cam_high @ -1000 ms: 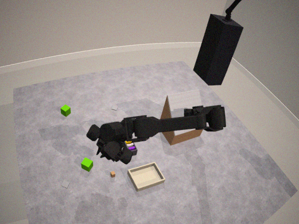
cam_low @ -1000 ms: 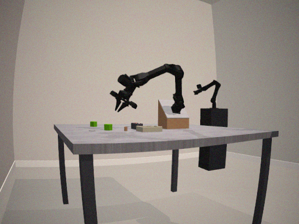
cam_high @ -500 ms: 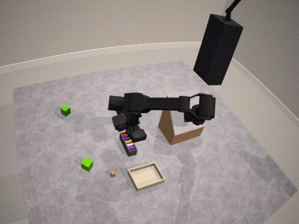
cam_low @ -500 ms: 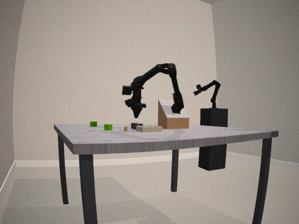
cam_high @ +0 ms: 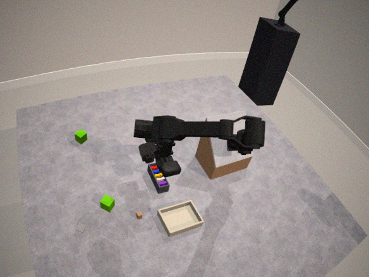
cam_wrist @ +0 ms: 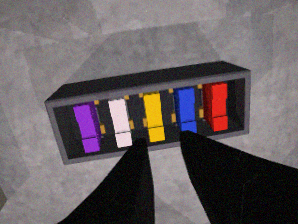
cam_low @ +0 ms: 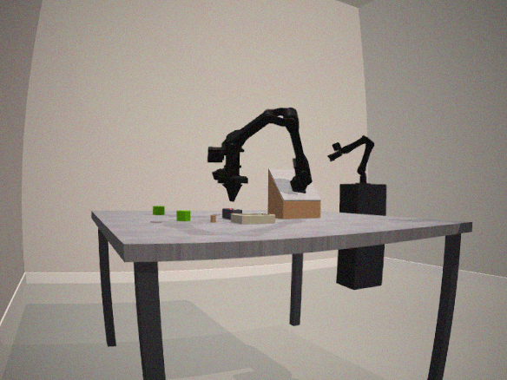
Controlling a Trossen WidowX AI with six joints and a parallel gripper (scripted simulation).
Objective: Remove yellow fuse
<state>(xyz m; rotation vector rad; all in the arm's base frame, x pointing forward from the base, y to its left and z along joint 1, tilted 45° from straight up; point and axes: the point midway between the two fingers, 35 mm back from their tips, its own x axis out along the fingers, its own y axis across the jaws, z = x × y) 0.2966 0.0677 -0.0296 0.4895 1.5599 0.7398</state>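
The yellow fuse is 50 mm below my gripper tip. Also, from my gripper tip: cube (110 mm ahead, 150 mm to the left, 60 mm below); tray (30 mm behind, 190 mm to the left, 70 mm below).
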